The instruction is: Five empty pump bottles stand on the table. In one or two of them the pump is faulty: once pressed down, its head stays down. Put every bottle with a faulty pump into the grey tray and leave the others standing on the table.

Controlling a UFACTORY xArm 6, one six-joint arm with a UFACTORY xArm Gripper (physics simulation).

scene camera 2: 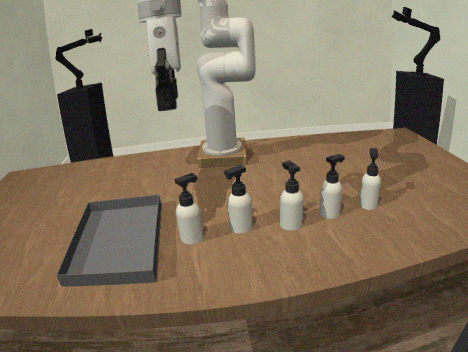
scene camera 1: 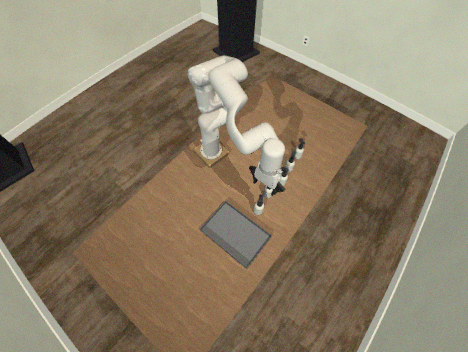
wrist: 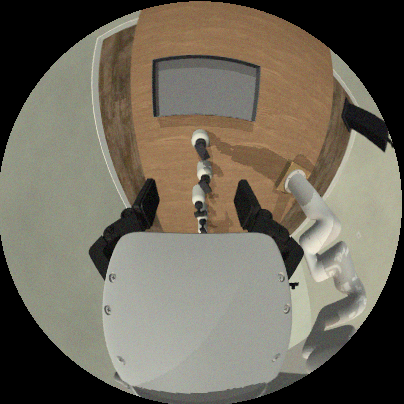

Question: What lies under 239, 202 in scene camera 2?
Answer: A bottle.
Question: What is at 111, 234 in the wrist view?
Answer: The gripper.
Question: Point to a grey tray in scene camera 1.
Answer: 243, 239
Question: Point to a bottle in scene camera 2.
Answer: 291, 200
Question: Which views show the grey tray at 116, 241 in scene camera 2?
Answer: Scene camera 2, scene camera 1 and the wrist view: all of them.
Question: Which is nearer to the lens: the bottle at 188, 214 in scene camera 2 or the grey tray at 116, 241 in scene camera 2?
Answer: The bottle.
